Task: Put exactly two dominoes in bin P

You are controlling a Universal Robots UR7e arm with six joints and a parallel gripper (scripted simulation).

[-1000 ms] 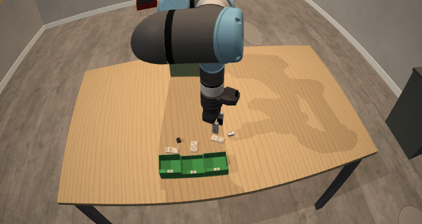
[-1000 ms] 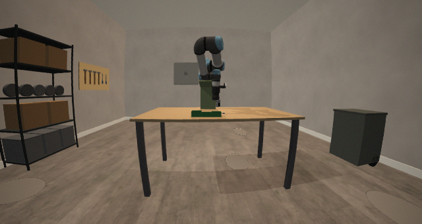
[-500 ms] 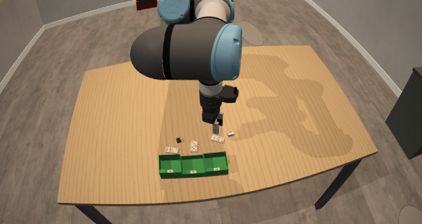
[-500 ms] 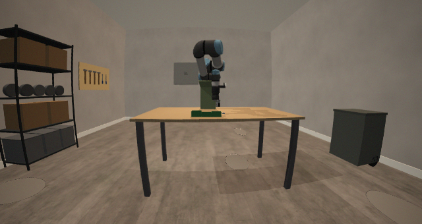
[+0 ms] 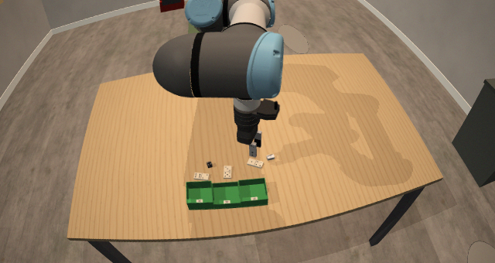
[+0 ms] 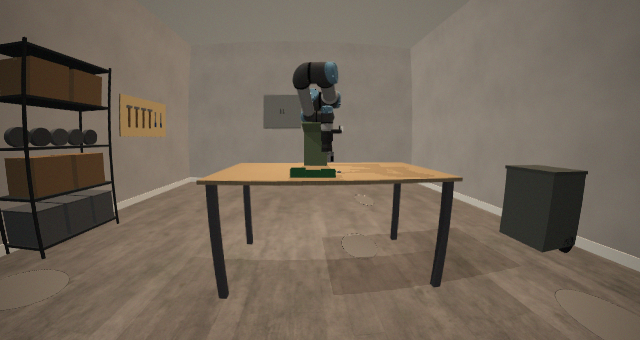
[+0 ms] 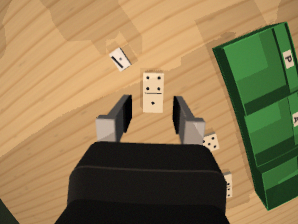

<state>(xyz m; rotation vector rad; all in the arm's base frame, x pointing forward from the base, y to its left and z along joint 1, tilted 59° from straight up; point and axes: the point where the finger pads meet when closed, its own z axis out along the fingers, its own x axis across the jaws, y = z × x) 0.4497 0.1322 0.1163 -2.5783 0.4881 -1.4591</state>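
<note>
My hand is 80 mm above the domino. Round my hand: grey piece 80 mm below, 50 mm to the left, 20 mm behind; bin marked P 140 mm ahead, 100 mm to the right, 60 mm below.
</note>
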